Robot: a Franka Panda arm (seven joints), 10 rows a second.
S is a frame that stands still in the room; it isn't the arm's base.
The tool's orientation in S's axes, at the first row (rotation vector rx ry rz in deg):
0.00 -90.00 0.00
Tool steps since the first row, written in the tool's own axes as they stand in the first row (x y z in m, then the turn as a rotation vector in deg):
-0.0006 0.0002 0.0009 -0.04 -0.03 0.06
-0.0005 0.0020 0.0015 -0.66 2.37 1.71
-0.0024 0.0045 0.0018 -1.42 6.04 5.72
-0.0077 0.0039 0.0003 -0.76 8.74 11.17
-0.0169 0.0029 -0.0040 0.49 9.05 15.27
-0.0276 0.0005 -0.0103 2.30 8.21 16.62
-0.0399 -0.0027 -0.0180 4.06 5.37 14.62
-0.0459 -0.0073 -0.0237 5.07 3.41 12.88
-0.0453 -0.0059 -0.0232 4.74 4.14 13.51
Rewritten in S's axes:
-0.0009 0.0002 -0.0006 -0.06 -0.03 -0.04
-0.0015 0.0020 -0.0005 -1.71 2.37 -0.66
-0.0018 0.0045 -0.0024 -5.72 6.04 -1.42
-0.0003 0.0039 -0.0077 -11.17 8.74 -0.76
0.0040 0.0029 -0.0169 -15.27 9.05 0.49
0.0103 0.0005 -0.0276 -16.62 8.21 2.30
0.0180 -0.0027 -0.0399 -14.62 5.37 4.06
0.0237 -0.0073 -0.0459 -12.88 3.41 5.07
0.0232 -0.0059 -0.0453 -13.51 4.14 4.74

